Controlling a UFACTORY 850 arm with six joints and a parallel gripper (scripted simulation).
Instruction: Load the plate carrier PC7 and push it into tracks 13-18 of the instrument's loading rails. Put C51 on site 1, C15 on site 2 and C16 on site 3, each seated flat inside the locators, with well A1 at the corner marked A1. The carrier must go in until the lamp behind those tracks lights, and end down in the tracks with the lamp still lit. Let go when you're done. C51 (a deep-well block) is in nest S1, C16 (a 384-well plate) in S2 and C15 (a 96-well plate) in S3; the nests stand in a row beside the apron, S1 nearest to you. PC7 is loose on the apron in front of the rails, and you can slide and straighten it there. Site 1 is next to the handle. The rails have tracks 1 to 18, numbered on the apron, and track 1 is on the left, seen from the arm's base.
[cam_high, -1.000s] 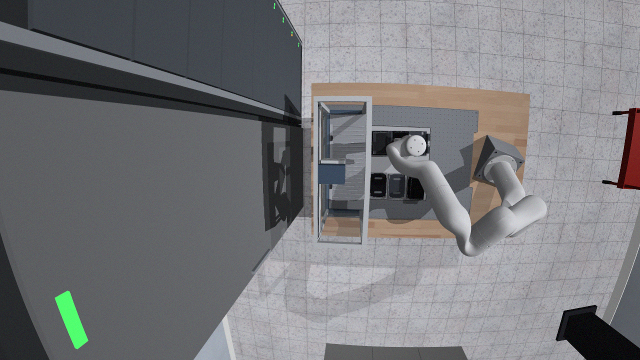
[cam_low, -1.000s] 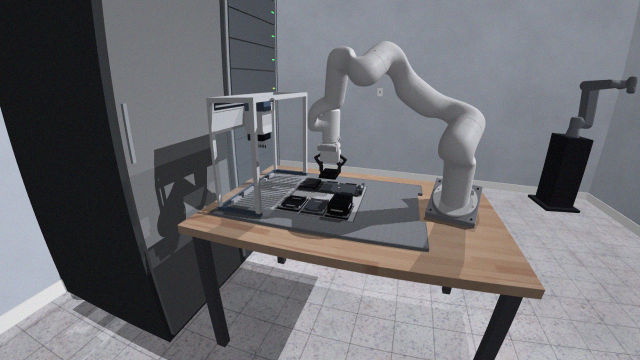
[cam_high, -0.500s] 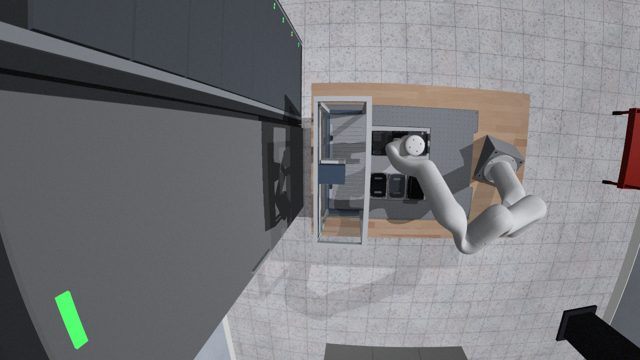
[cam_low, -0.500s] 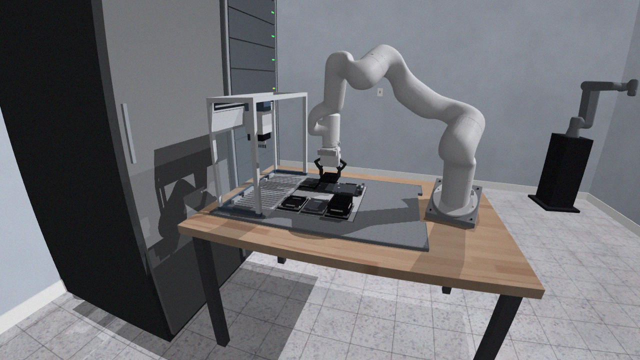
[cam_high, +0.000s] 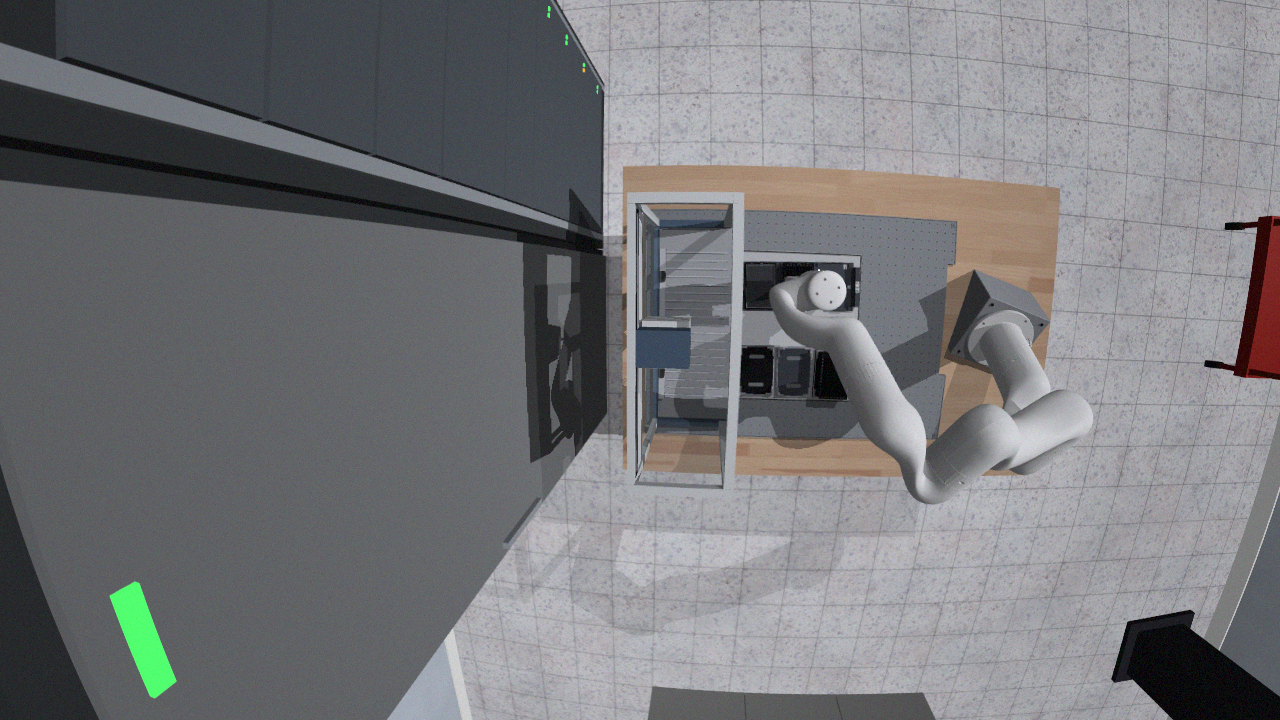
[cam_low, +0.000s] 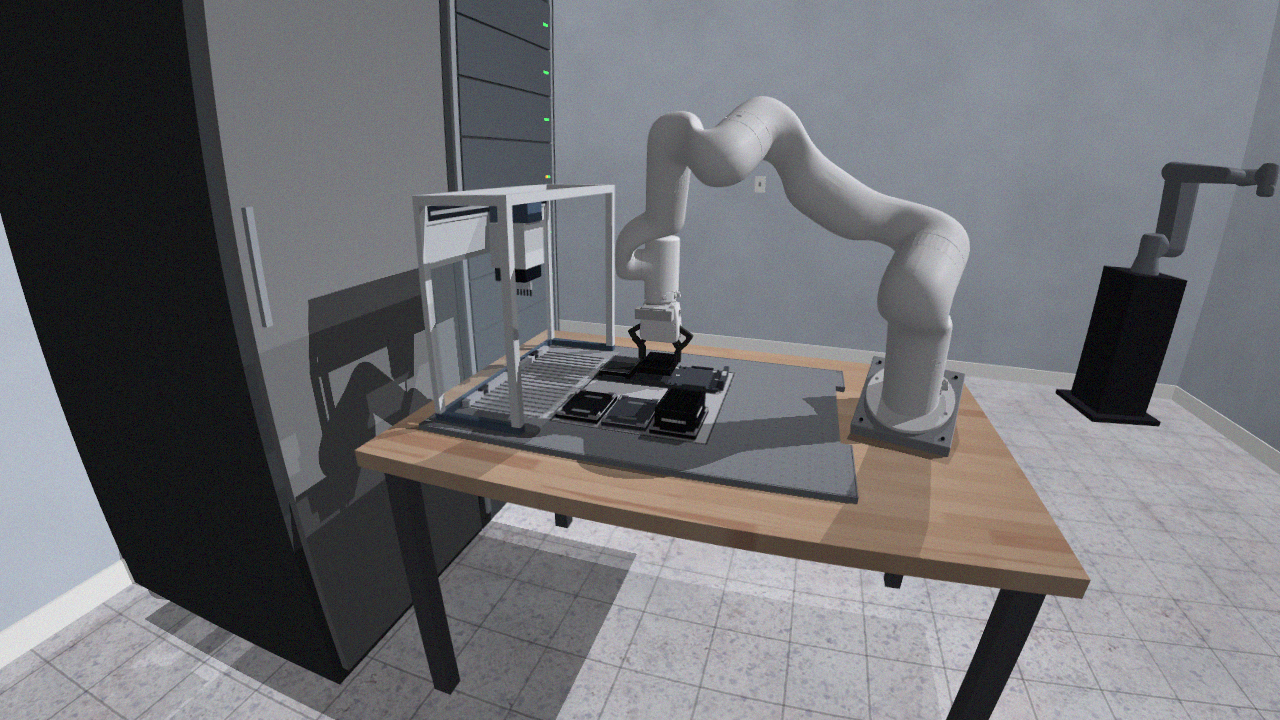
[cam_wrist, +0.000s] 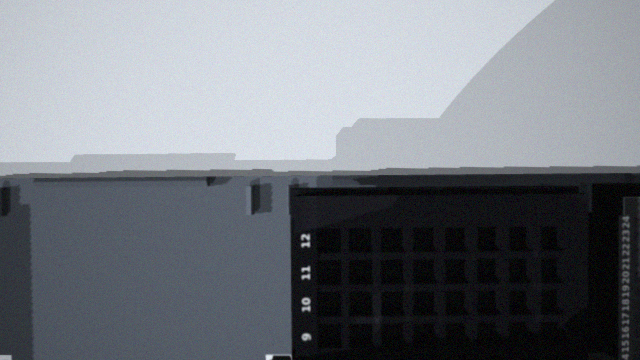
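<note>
Right now my hand is 30 mm above the plate carrier PC7 and 10 mm past it. The rest, counted from my hand: nest S2 (240 mm to the left, 40 mm below, 20 mm ahead); then plate C15 (10 mm below); then pipetting head (340 mm ahead, 300 mm above, 80 mm to the left).
</note>
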